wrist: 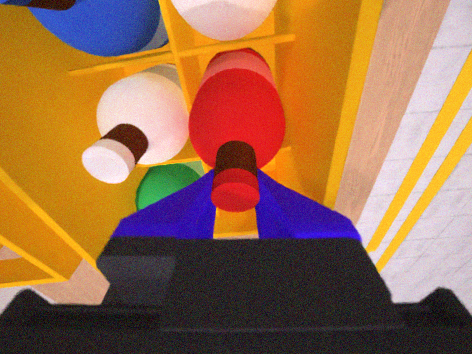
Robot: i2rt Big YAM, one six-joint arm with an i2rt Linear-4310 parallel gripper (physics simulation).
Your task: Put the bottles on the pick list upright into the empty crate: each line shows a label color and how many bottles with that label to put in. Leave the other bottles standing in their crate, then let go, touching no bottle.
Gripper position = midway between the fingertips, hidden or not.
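Observation:
My gripper [235, 176] in view. Red-label bottle [236, 124], green-label bottle [159, 181], white-label bottle [143, 119]: in view.

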